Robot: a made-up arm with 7 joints. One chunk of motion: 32 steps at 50 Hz.
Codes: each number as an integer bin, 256 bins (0 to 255) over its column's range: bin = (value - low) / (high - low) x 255, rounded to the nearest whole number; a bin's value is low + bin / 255 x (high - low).
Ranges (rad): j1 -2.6..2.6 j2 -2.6..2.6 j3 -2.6..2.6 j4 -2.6..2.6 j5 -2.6..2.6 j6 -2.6..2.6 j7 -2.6..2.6
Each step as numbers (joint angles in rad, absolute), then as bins.
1 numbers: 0.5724 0.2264 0.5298 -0.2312 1.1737 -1.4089 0.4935
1 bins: 156 139 153 116 185 58 152
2 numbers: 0.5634 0.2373 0.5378 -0.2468 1.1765 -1.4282 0.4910
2 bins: 155 139 154 115 185 57 152
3 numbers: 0.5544 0.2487 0.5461 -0.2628 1.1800 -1.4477 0.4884
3 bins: 155 140 154 115 185 57 151
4 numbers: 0.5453 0.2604 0.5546 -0.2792 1.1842 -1.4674 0.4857
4 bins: 154 140 155 114 186 56 151
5 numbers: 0.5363 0.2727 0.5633 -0.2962 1.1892 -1.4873 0.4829
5 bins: 154 141 155 113 186 55 151
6 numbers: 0.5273 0.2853 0.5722 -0.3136 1.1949 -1.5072 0.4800
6 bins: 153 141 156 112 186 54 151
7 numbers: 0.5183 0.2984 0.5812 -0.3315 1.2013 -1.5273 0.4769
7 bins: 153 142 156 111 186 53 151
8 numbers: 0.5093 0.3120 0.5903 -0.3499 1.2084 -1.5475 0.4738
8 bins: 152 143 156 110 187 52 151
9 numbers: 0.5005 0.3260 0.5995 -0.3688 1.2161 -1.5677 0.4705
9 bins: 152 143 157 109 187 51 151
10 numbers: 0.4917 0.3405 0.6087 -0.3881 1.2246 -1.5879 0.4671
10 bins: 152 144 157 108 188 50 150
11 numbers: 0.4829 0.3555 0.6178 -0.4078 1.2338 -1.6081 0.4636
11 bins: 151 145 158 108 188 49 150
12 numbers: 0.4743 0.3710 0.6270 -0.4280 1.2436 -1.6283 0.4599
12 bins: 151 146 158 107 188 48 150
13 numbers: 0.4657 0.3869 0.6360 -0.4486 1.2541 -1.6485 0.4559
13 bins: 150 146 159 106 189 47 150
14 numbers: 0.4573 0.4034 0.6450 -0.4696 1.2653 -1.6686 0.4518
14 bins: 150 147 159 104 190 46 150
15 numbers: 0.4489 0.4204 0.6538 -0.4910 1.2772 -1.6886 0.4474
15 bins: 150 148 160 103 190 45 149
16 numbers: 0.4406 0.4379 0.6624 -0.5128 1.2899 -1.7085 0.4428
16 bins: 149 149 160 102 191 44 149
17 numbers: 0.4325 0.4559 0.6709 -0.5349 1.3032 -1.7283 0.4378
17 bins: 149 150 160 101 191 43 149
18 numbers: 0.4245 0.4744 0.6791 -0.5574 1.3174 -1.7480 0.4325
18 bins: 148 151 161 100 192 42 149
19 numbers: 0.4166 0.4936 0.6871 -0.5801 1.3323 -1.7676 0.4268
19 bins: 148 152 161 99 193 41 148
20 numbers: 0.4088 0.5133 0.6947 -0.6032 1.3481 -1.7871 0.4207
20 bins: 148 153 162 98 194 40 148
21 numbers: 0.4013 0.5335 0.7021 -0.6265 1.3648 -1.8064 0.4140
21 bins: 147 154 162 97 194 39 148
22 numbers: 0.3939 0.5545 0.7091 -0.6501 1.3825 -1.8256 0.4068
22 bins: 147 155 162 96 195 38 147
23 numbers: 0.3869 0.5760 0.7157 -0.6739 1.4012 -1.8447 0.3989
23 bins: 146 156 163 94 196 37 147
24 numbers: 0.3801 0.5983 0.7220 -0.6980 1.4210 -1.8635 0.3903
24 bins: 146 157 163 93 197 36 147
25 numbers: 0.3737 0.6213 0.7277 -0.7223 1.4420 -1.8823 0.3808
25 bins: 146 158 163 92 198 35 146
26 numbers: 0.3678 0.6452 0.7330 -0.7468 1.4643 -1.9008 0.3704
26 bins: 146 159 163 91 199 34 146
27 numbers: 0.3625 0.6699 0.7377 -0.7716 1.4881 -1.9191 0.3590
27 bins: 145 160 164 90 200 33 145
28 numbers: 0.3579 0.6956 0.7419 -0.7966 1.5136 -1.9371 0.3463
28 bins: 145 162 164 88 202 33 144
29 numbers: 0.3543 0.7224 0.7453 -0.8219 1.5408 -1.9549 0.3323
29 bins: 145 163 164 87 203 32 144
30 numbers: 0.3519 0.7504 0.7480 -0.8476 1.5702 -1.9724 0.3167
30 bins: 145 164 164 86 205 31 143
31 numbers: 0.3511 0.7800 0.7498 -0.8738 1.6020 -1.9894 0.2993
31 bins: 145 166 164 85 206 30 142
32 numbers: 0.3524 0.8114 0.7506 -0.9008 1.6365 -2.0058 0.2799
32 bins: 145 167 164 83 208 29 141
